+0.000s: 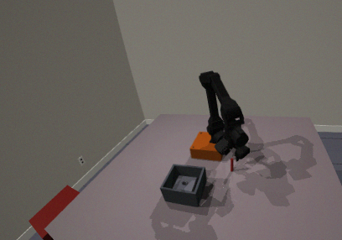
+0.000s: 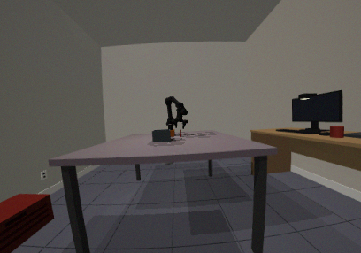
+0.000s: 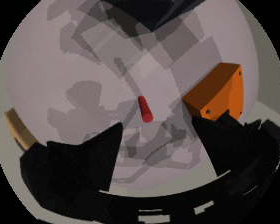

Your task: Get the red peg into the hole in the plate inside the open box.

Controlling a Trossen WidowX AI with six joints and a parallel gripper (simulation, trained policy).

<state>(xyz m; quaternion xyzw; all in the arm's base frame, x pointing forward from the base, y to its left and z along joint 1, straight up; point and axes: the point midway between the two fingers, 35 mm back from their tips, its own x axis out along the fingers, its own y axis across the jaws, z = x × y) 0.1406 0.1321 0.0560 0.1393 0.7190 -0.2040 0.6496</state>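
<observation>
The red peg is 1 cm ahead of my gripper tip, 1 cm to the left of it and 5 cm below it. Also, from my gripper tip: dark box 21 cm ahead, 15 cm to the right, 6 cm below; grey plate 21 cm ahead, 15 cm to the right, 5 cm below.
</observation>
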